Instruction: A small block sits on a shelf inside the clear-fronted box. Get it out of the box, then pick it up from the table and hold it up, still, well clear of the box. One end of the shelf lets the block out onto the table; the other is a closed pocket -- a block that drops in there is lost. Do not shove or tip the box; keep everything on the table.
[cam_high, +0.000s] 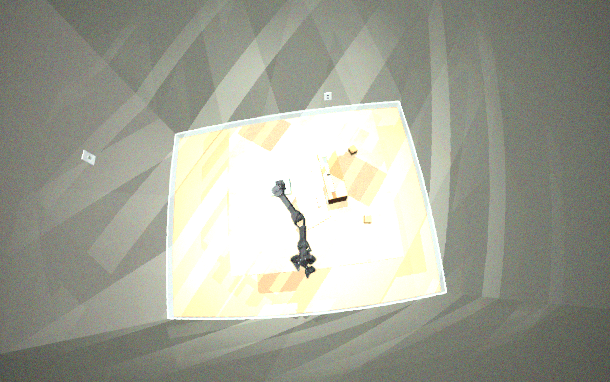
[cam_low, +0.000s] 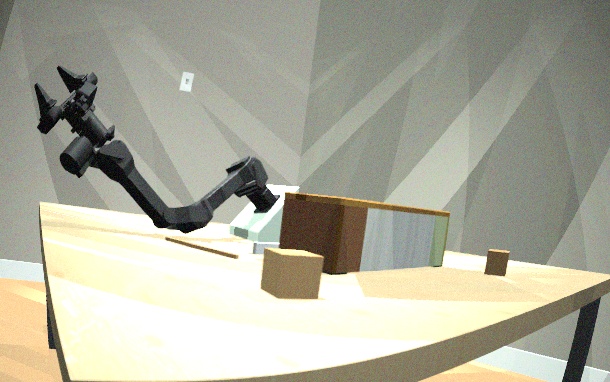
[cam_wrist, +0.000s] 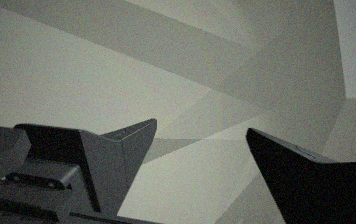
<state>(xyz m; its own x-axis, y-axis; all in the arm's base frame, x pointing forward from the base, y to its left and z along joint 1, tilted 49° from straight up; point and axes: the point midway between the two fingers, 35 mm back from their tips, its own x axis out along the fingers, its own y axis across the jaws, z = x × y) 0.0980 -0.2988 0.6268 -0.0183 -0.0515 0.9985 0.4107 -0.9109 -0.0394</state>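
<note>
My gripper tip is 680 mm to the right of the box, 290 mm short of it and 250 mm above it. Round my gripper tip: thin wooden stick 370 mm to the left, 310 mm below, 170 mm ahead.
</note>
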